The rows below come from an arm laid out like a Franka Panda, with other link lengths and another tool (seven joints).
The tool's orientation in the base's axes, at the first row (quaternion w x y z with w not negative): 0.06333 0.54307 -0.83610 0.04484
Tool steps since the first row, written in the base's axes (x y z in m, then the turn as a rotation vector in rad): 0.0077 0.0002 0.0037 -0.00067 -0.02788 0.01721; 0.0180 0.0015 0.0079 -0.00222 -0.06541 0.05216; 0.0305 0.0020 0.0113 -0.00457 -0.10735 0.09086; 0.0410 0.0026 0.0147 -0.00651 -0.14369 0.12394; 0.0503 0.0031 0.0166 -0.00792 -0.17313 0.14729; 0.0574 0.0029 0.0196 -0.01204 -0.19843 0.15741; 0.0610 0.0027 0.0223 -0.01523 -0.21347 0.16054; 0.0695 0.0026 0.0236 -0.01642 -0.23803 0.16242; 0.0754 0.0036 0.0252 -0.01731 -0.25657 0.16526; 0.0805 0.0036 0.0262 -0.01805 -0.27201 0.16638; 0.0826 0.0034 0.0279 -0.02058 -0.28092 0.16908; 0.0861 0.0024 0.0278 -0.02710 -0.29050 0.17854
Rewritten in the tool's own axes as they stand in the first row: -0.0027 -0.0070 -0.0041 0.02809 -0.01082 -0.01296; -0.0074 -0.0159 -0.0091 0.06798 -0.02486 -0.04200; -0.0123 -0.0271 -0.0132 0.11276 -0.03999 -0.07407; -0.0166 -0.0365 -0.0172 0.15145 -0.05318 -0.10142; -0.0205 -0.0448 -0.0197 0.18219 -0.06399 -0.12017; -0.0227 -0.0514 -0.0231 0.20825 -0.07056 -0.12630; -0.0235 -0.0548 -0.0259 0.22359 -0.07378 -0.12705; -0.0266 -0.0626 -0.0277 0.24652 -0.08267 -0.12530; -0.0297 -0.0676 -0.0297 0.26405 -0.08941 -0.12539; -0.0316 -0.0723 -0.0310 0.27845 -0.09501 -0.12424; -0.0320 -0.0743 -0.0328 0.28793 -0.09633 -0.12548; -0.0325 -0.0779 -0.0327 0.30066 -0.09432 -0.13308
